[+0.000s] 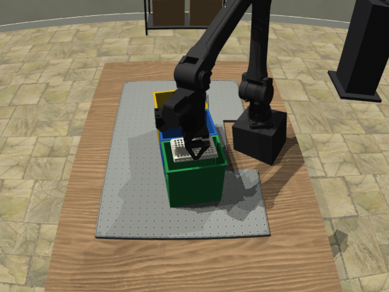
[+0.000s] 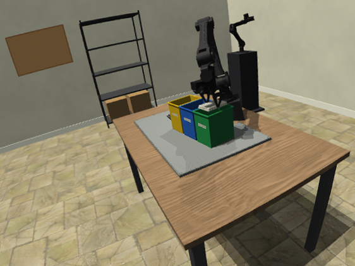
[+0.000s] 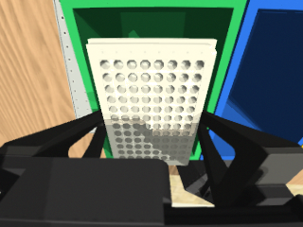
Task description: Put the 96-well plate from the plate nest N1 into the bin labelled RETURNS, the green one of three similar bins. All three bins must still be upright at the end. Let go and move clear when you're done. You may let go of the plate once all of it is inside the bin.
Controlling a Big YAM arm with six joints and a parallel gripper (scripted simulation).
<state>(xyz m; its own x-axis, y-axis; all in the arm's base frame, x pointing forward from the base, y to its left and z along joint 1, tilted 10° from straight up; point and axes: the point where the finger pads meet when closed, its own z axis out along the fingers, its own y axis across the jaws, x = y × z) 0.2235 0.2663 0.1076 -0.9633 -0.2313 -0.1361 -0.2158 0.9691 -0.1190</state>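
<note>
Now: hand right at the 96-well plate. The rest, counted from my hand: yellow bin: 6 cm ahead, 26 cm to the right, 12 cm below; green bin: 12 cm below; blue bin: 3 cm ahead, 13 cm to the right, 12 cm below.
</note>
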